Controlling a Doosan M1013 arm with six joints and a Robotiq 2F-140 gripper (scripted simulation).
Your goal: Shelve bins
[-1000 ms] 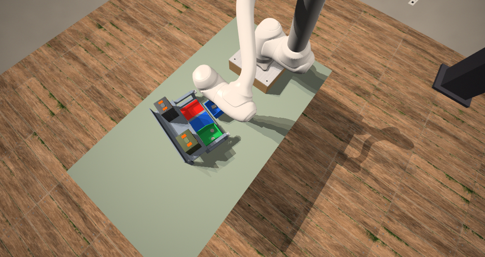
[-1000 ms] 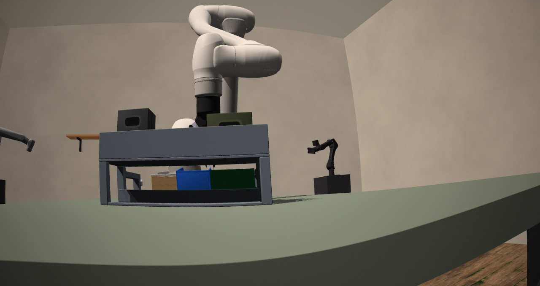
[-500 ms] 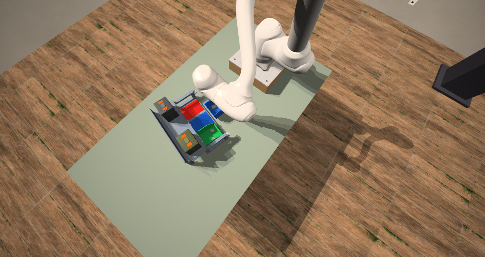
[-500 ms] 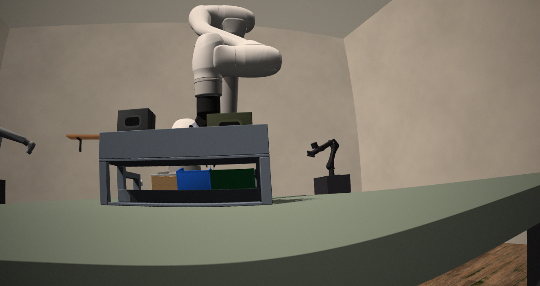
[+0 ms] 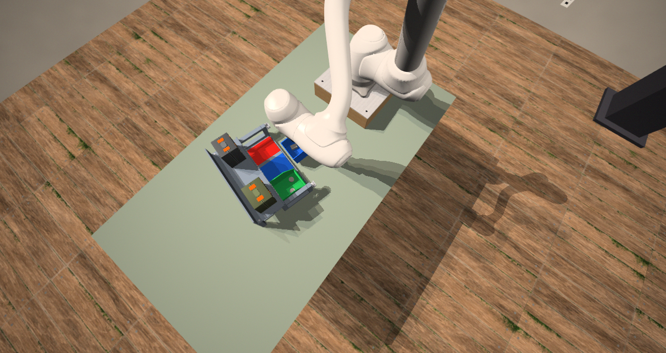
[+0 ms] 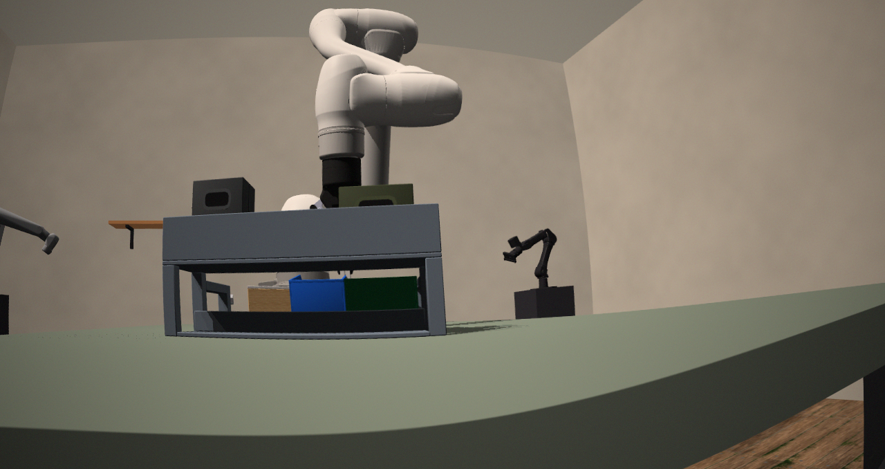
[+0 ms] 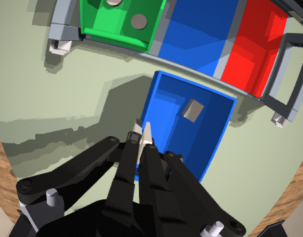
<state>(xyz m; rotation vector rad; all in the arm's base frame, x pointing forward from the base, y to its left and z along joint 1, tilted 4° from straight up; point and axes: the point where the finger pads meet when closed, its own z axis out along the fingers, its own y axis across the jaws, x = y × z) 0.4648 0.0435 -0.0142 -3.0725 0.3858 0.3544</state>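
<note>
Right now my hand is 2 cm past the blue bin, 4 cm to the left of it and 4 cm above it. Also, from my hand: black box (22 cm ahead, 23 cm to the right, 6 cm above); olive box (29 cm ahead, 4 cm above); green bin (19 cm ahead, 2 cm to the left, 6 cm below).
</note>
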